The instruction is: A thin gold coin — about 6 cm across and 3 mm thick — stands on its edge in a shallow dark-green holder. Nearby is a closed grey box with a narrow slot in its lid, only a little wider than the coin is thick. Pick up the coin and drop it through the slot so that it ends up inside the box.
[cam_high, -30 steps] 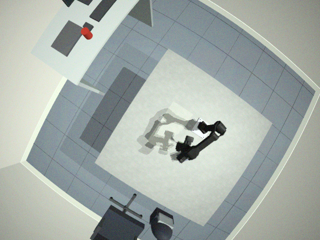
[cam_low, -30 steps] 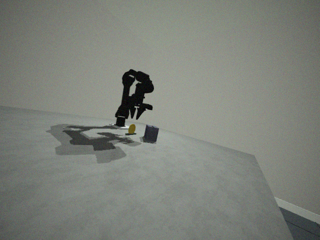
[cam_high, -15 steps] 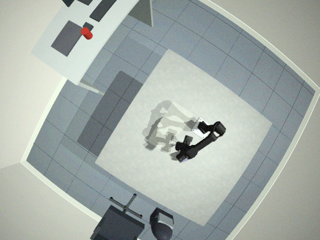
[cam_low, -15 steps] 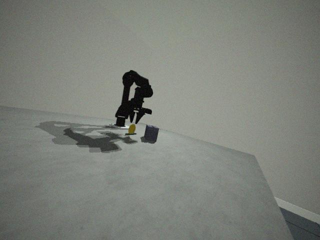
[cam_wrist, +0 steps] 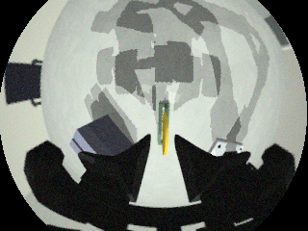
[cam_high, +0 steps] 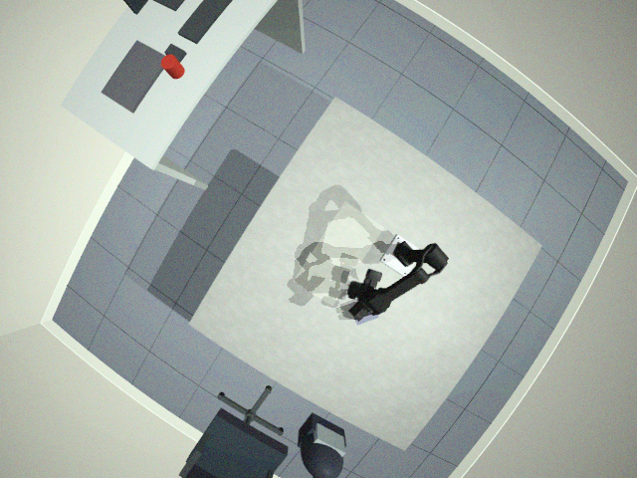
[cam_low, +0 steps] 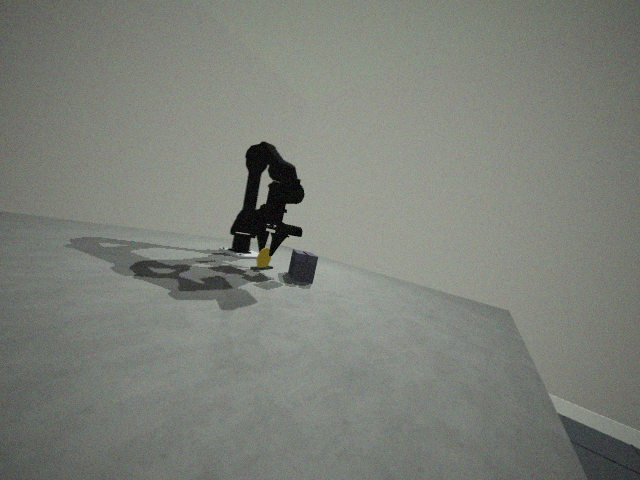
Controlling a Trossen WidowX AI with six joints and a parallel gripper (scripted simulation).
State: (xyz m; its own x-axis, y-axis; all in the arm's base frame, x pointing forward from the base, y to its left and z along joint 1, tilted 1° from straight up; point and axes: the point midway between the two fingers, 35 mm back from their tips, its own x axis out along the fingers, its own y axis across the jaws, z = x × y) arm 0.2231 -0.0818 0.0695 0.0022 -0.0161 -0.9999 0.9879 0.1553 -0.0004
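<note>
My gripper tip is now 10 mm above the gold coin.
</note>
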